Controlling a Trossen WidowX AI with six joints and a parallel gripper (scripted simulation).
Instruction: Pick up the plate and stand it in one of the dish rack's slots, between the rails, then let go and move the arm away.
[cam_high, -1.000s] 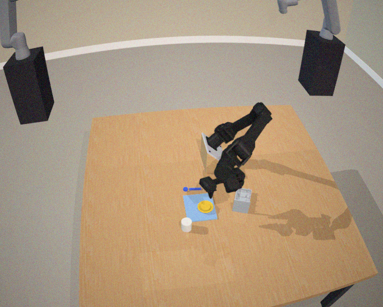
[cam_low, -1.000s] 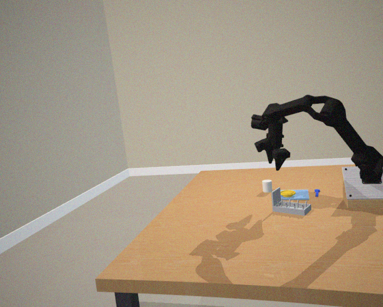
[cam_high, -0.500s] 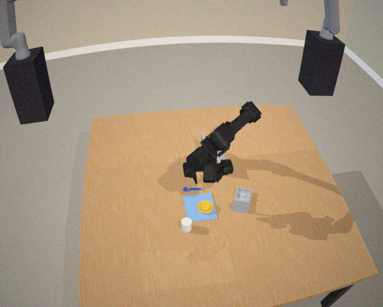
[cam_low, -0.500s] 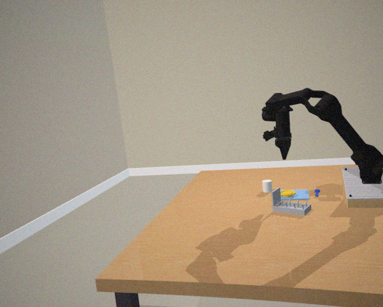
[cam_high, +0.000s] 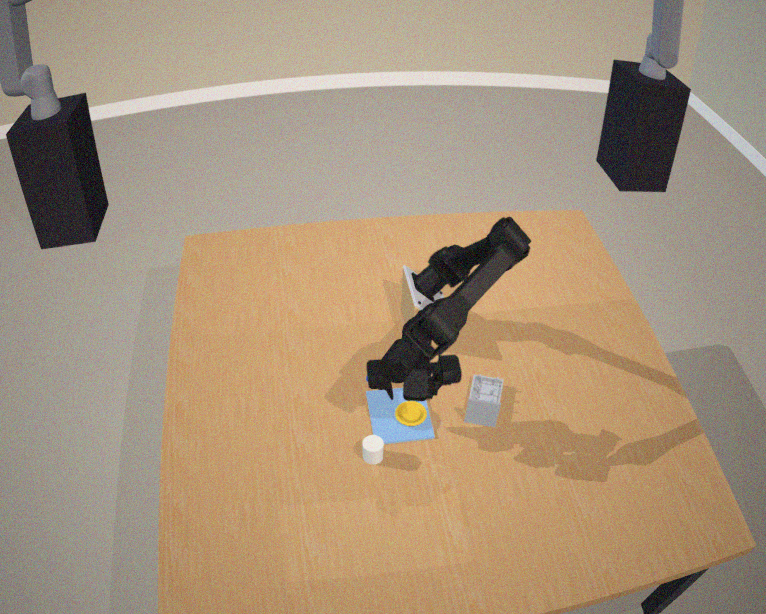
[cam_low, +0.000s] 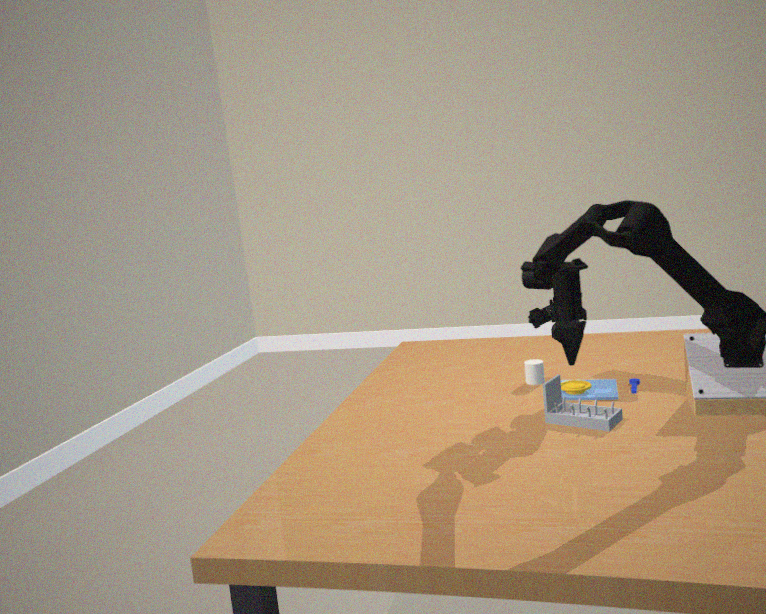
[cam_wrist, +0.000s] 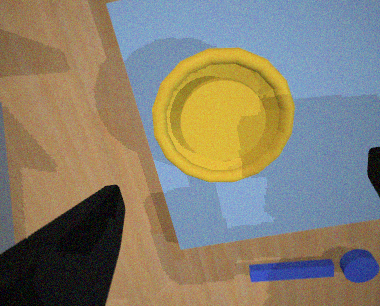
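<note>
Now: the yellow plate 60 mm below my gripper tip. From my gripper tip the other things lie so: white cup 90 mm to the right, 90 mm ahead, 50 mm below; then light blue mat 70 mm below, 20 mm to the right, 10 mm behind; then blue spoon 120 mm behind, 70 mm below, 50 mm to the right.
</note>
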